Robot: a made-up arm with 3 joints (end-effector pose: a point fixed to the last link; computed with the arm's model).
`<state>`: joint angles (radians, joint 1 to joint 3).
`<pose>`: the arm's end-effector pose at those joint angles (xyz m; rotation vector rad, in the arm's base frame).
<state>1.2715 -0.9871 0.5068</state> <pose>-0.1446 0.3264 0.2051 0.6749 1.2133 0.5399</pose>
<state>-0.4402 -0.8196 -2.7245</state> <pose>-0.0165 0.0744 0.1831 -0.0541 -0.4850 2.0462</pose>
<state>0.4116 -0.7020 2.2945</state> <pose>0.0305 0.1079 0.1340 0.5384 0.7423 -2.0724</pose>
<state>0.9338 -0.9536 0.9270</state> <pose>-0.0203 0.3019 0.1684 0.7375 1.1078 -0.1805</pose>
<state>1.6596 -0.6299 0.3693</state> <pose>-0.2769 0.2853 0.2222 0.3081 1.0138 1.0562</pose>
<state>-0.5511 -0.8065 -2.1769</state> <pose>0.0132 0.0997 0.2268 0.2584 -0.3596 1.4853</pose>
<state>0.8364 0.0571 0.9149</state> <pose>0.0006 0.2978 0.2245 0.2232 0.2339 -0.2617</pose>
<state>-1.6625 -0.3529 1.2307</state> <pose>-0.0715 -0.2508 0.1934 0.9969 -0.3870 -2.9220</pose>
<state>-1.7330 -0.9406 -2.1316</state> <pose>0.0085 -0.0651 0.2280 -0.0031 -0.5408 0.2907</pose>
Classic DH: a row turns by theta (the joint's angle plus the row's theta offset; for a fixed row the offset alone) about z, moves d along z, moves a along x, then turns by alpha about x. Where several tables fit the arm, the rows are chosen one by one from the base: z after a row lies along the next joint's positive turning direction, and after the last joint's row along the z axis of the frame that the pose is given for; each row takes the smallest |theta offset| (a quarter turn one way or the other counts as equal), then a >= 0, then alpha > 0; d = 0 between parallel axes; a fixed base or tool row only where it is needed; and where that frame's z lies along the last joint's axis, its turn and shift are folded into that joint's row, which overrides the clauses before.
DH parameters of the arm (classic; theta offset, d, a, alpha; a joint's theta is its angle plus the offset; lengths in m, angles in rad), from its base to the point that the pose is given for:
base (fixed): -0.1799 0 -0.1118 0
joint 1: -1.3909 0.19 -0.15 1.5708
joint 2: 0.0264 -0.1697 0.0203 1.5341
joint 3: 0.8677 -0.0239 -0.1129 2.7303
tool (fixed): 2.2583 0.0117 0 0

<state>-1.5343 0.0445 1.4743</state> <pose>-0.0508 -0.2266 0.2289 -0.3682 0.3640 3.0549</pose>
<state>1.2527 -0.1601 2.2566</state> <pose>-0.0700 0.1840 0.2066 0.3427 0.2500 -1.1927</pose>
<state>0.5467 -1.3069 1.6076</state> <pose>0.0472 0.2177 0.0920 0.8931 1.4048 -1.1579</pose>
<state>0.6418 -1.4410 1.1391</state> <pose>0.0425 0.2691 0.1235 1.1111 1.4493 -0.5904</pose>
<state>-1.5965 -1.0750 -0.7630</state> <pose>0.0513 -0.1716 0.2863 0.8728 -0.7783 -0.6653</pose>
